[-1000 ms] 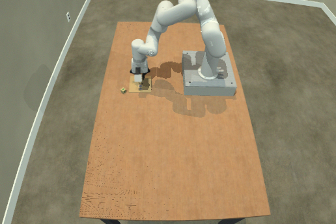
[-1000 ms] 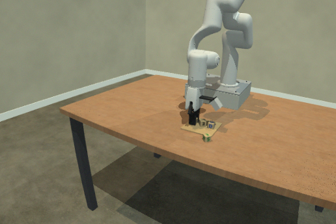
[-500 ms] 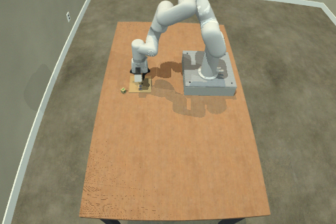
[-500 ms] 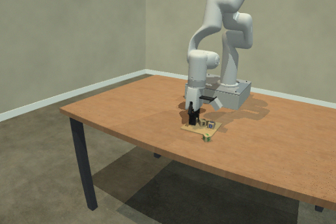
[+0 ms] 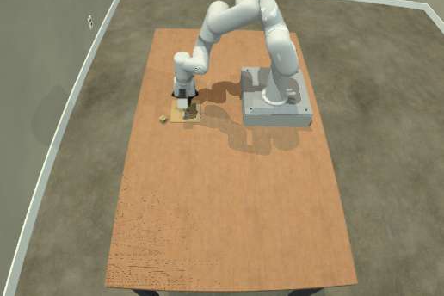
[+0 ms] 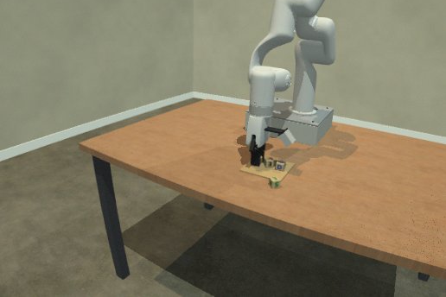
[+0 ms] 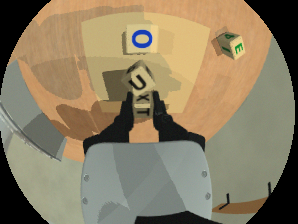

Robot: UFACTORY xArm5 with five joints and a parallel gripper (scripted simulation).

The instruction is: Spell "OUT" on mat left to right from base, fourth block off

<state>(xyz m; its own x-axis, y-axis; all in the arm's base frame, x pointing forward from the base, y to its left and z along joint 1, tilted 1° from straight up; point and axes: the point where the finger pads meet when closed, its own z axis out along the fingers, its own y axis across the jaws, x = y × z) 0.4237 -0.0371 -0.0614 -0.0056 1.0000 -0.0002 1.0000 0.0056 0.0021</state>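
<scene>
My hand is 40 mm to the right of the U block and 10 mm above it. The rest, counted from my hand: tan mat: 40 mm to the left, 20 mm below.
</scene>
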